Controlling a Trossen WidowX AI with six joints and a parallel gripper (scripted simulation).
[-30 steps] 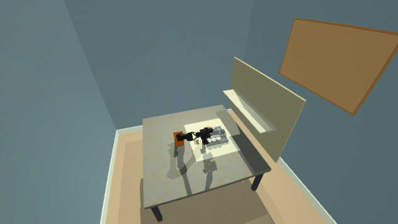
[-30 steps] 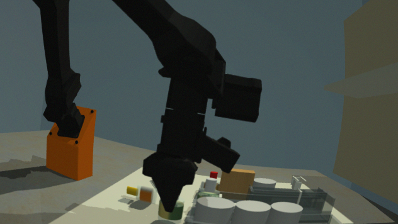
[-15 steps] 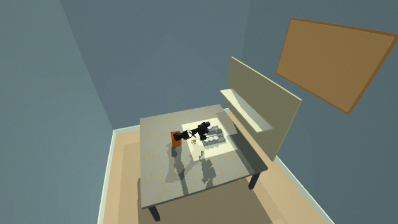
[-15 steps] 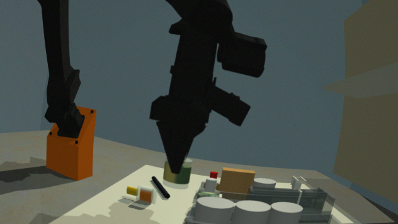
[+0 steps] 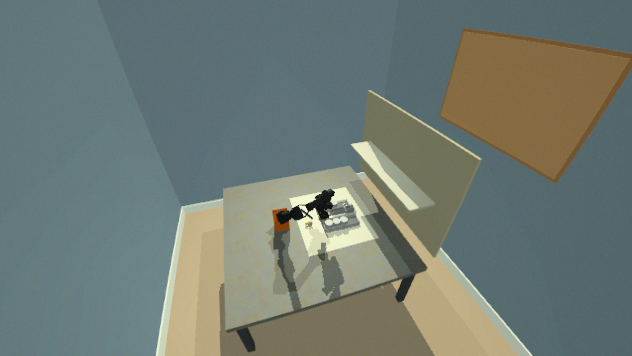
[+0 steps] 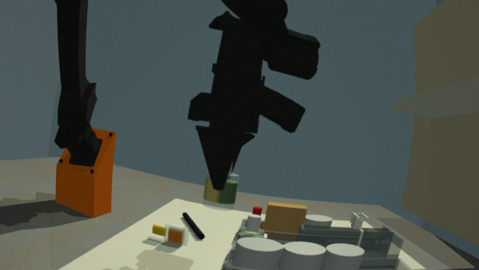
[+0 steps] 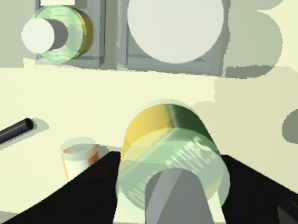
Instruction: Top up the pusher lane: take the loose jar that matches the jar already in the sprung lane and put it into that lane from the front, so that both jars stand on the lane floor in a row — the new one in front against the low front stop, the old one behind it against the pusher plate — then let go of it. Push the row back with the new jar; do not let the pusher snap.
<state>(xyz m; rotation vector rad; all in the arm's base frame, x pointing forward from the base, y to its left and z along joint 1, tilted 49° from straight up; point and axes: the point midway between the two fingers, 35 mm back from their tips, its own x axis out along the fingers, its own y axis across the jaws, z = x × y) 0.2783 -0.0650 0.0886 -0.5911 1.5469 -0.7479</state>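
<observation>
Now: the tan box 12 cm ahead of my gripper tip, 19 cm to the left of it and 8 cm below it. The rest, counted from my gripper tip: red mark (24 cm ahead, 9 cm to the left, 5 cm below); clear plastic lane rack (20 cm ahead, 8 cm to the left, 10 cm below); dark pen (6 cm behind, 19 cm to the left, 11 cm below).
</observation>
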